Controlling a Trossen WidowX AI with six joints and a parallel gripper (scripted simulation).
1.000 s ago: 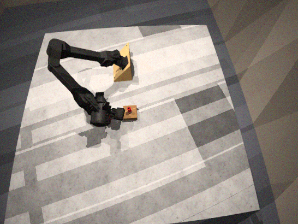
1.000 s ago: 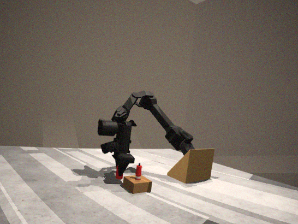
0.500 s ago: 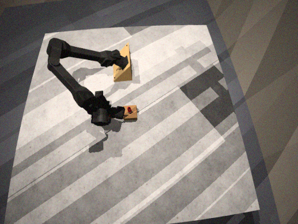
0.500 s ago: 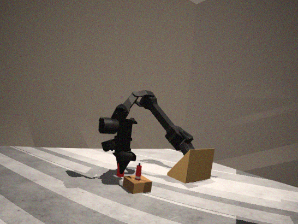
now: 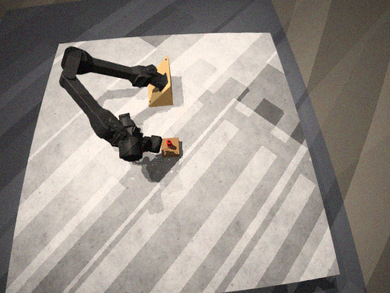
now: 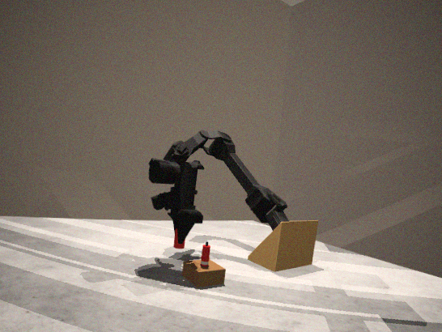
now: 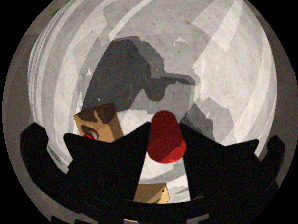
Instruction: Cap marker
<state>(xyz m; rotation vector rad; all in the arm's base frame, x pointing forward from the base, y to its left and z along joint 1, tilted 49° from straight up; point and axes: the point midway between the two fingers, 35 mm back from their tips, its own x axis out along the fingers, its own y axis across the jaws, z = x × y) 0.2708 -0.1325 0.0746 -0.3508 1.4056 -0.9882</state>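
The holder block lies 120 mm to the left of my gripper tip and 40 mm below it. The rest, counted from my gripper tip: red cap: 10 mm above.
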